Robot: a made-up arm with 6 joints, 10 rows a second.
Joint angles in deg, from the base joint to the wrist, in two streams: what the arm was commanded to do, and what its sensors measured. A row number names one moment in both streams.
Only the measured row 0 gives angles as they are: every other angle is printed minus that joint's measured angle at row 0.
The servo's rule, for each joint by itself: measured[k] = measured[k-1] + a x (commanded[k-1-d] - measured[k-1]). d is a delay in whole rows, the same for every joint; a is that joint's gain. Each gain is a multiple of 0.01, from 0.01 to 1. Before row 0 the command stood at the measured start. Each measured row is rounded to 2 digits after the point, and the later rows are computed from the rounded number. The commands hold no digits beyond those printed.
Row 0, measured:
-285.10 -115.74 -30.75 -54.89 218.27 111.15
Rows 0 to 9, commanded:
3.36 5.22 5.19 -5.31 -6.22 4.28
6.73 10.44 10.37 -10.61 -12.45 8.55
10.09 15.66 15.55 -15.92 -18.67 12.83
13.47 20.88 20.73 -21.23 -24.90 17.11
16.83 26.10 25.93 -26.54 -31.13 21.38
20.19 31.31 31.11 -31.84 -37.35 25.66
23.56 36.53 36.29 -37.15 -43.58 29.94
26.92 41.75 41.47 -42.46 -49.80 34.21
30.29 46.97 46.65 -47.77 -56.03 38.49
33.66 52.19 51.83 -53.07 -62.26 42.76
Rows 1 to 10, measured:
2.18 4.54 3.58 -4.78 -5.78 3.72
5.14 9.67 8.27 -10.03 -11.98 7.92
8.36 14.88 13.29 -15.33 -18.20 12.19
11.68 20.10 18.42 -20.64 -24.43 16.47
15.03 25.32 23.60 -25.95 -30.66 20.74
18.38 30.53 28.78 -31.25 -36.88 25.02
21.75 35.75 33.96 -36.56 -43.11 29.30
25.11 40.97 39.14 -41.87 -49.33 33.57
28.48 46.19 44.32 -47.18 -55.56 37.85
31.85 51.41 49.50 -52.48 -61.79 42.12
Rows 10 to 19, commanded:
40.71 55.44 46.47 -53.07 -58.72 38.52
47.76 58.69 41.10 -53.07 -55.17 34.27
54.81 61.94 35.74 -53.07 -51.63 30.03
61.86 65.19 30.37 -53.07 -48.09 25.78
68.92 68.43 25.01 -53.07 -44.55 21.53
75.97 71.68 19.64 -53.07 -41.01 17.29
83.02 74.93 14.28 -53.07 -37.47 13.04
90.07 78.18 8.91 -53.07 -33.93 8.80
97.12 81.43 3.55 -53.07 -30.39 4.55
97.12 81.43 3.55 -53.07 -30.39 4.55
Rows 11 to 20, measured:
37.61 54.92 47.41 -53.01 -58.93 38.99
44.21 58.20 43.06 -53.06 -55.43 34.88
51.10 61.45 38.01 -53.07 -51.90 30.66
58.09 64.70 32.74 -53.07 -48.36 26.41
65.13 67.95 27.41 -53.07 -44.82 22.16
72.18 71.20 22.05 -53.07 -41.28 17.92
79.23 74.45 16.69 -53.07 -37.74 13.67
86.28 77.70 11.32 -53.07 -34.20 9.43
93.33 80.95 5.96 -53.07 -30.66 5.18
95.79 81.37 4.30 -53.07 -30.41 4.63

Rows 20 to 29, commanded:
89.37 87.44 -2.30 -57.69 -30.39 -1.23
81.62 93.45 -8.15 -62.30 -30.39 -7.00
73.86 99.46 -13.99 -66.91 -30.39 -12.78
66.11 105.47 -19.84 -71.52 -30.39 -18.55
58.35 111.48 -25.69 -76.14 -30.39 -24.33
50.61 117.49 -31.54 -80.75 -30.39 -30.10
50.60 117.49 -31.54 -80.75 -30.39 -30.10
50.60 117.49 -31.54 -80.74 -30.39 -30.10
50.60 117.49 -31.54 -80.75 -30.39 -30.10
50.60 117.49 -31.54 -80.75 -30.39 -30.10
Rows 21 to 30, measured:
91.62 86.65 -0.25 -57.23 -30.39 -0.47
85.12 92.57 -5.70 -61.79 -30.39 -6.15
77.80 98.56 -11.42 -66.40 -30.39 -11.92
70.20 104.57 -17.23 -71.01 -30.39 -17.69
62.50 110.58 -23.07 -75.63 -30.39 -23.47
54.77 116.59 -28.91 -80.24 -30.39 -29.24
52.06 117.37 -30.72 -80.70 -30.39 -29.99
51.11 117.47 -31.29 -80.74 -30.39 -30.09
50.78 117.49 -31.46 -80.75 -30.39 -30.10
50.66 117.49 -31.52 -80.75 -30.39 -30.10

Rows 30 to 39, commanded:
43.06 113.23 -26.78 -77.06 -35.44 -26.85
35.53 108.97 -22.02 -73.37 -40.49 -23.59
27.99 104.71 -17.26 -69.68 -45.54 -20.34
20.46 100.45 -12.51 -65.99 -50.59 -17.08
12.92 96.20 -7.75 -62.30 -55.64 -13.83
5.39 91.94 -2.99 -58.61 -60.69 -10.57
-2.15 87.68 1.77 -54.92 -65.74 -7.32
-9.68 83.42 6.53 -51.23 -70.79 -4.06
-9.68 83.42 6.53 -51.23 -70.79 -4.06
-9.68 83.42 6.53 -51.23 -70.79 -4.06
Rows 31 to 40, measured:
45.72 113.78 -28.25 -77.43 -35.09 -27.27
39.10 109.60 -23.95 -73.78 -40.11 -24.07
31.88 105.35 -19.33 -70.09 -45.16 -20.82
24.46 101.09 -14.62 -66.40 -50.21 -17.57
16.96 96.84 -9.88 -62.71 -55.26 -14.32
9.44 92.58 -5.13 -59.02 -60.31 -11.06
1.91 88.32 -0.37 -55.33 -65.36 -7.81
-5.62 84.06 4.39 -51.64 -70.41 -4.55
-8.26 83.50 5.87 -51.27 -70.76 -4.12
-9.18 83.43 6.33 -51.23 -70.79 -4.07

